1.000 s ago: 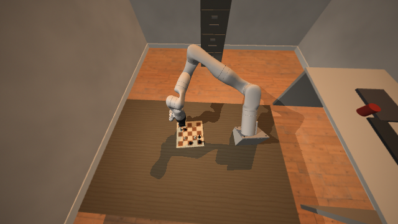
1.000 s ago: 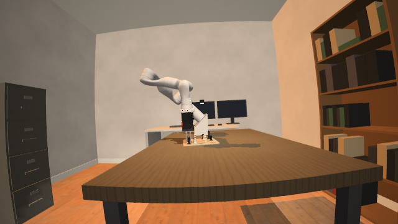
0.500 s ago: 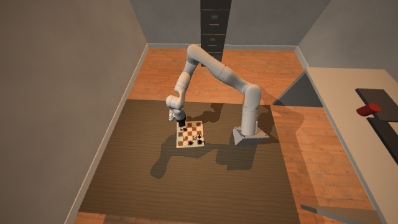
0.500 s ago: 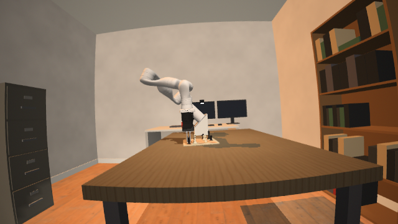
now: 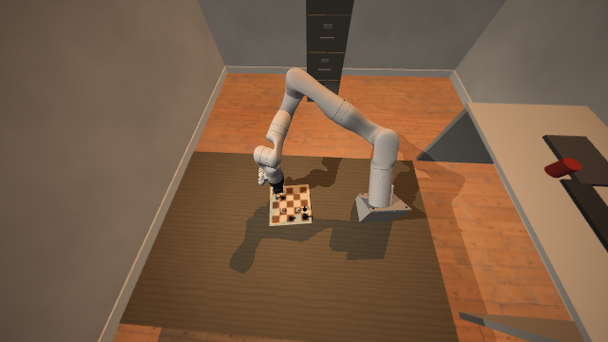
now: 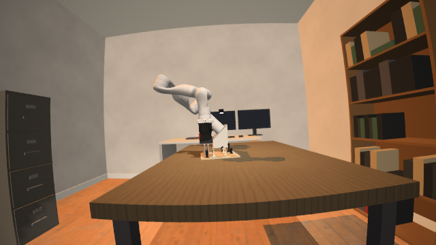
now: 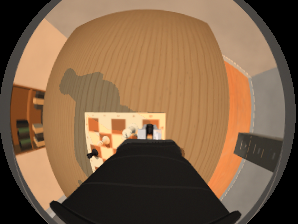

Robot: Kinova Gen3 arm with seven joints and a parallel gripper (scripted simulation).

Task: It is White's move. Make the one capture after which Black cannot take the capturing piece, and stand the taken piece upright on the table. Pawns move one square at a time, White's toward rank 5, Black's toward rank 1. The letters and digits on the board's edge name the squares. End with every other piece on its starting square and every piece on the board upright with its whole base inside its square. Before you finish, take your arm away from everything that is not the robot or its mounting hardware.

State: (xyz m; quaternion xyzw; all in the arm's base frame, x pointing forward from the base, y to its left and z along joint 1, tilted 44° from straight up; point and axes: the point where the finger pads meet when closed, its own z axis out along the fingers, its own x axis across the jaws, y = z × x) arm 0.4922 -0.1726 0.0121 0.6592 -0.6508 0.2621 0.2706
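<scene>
My gripper is now 80 mm past the small chessboard, 70 mm to the right of it and 30 mm above it. The rest, counted from my hand: black chess piece: 10 mm below.
</scene>
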